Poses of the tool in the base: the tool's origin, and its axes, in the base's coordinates. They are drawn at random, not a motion.
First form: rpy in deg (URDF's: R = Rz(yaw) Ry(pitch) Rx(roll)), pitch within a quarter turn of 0, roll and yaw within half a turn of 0; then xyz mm.
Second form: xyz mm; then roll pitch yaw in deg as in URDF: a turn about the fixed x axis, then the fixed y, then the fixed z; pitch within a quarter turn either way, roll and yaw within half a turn. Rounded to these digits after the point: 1 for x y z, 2 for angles.
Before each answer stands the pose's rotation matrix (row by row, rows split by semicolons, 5 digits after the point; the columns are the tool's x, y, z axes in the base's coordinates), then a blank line. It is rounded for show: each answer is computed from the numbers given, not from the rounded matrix.
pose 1, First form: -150.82 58.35 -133.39 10.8 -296.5 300.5
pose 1, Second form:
-0.36047 -0.34935 0.86488; -0.38132 0.90139 0.20518; -0.85127 -0.25583 -0.45814

10.8 -296.5 300.5 -150.82 58.35 -133.39
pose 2, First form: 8.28 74.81 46.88 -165.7 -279.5 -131.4
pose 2, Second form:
0.17910 -0.62732 0.75789; 0.19126 0.77785 0.59864; -0.96506 0.03773 0.25929

-165.7 -279.5 -131.4 8.28 74.81 46.88
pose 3, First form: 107.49 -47.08 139.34 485.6 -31.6 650.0
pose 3, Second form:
-0.51658 0.72566 0.45449; 0.44370 -0.22710 0.86692; 0.73231 0.64949 -0.20466

485.6 -31.6 650.0 107.49 -47.08 139.34
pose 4, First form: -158.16 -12.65 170.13 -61.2 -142.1 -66.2
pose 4, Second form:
-0.96128 0.07885 -0.26404; 0.16725 0.92845 -0.33167; 0.21899 -0.36299 -0.90569

-61.2 -142.1 -66.2 -158.16 -12.65 170.13
